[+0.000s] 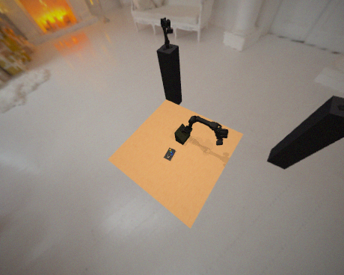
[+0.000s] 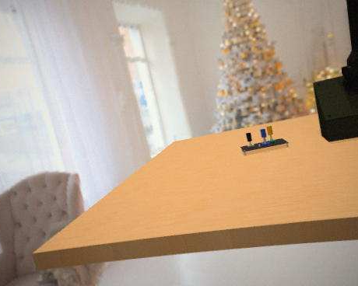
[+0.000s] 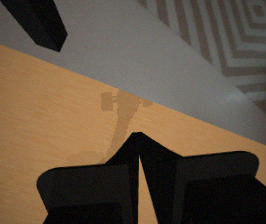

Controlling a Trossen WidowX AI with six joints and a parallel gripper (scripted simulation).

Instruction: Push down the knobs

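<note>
My gripper tip is 52 cm to the left of the yellow knob, 27 cm short of it and 23 cm above it. Also, from my gripper tip: black knob (50 cm to the right, 35 cm ahead, 24 cm below).
</note>
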